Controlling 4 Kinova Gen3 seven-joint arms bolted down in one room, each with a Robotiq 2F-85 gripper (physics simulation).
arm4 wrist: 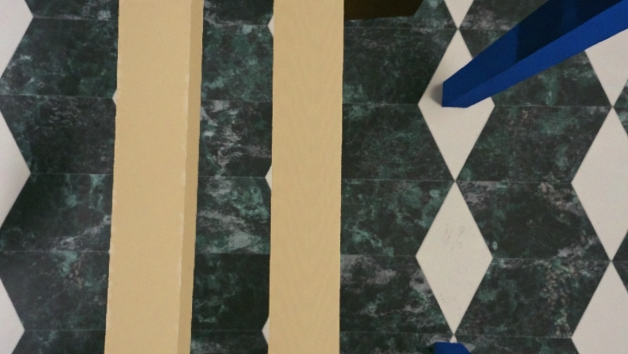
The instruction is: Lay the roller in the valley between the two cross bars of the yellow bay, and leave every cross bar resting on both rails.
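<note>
Two long, flat tan bars show in the arm4 wrist view, running from its top edge to its bottom edge. The left tan bar (150, 175) shows a narrow side face along its right edge. The right tan bar (306, 175) runs nearly parallel to it, with a gap between them through which the floor shows. I cannot tell whether these are cross bars or rails, or which bay they belong to. The roller does not show, and no ends of the bars or contacts with other bars show. None of the four grippers shows.
A blue beam (520, 65) slants in from the upper right, its lower end against the floor. A small blue piece (451, 348) shows at the bottom edge. A dark brown shape (382, 7) shows at the top edge. The floor (455, 255) has green-black and white tiles.
</note>
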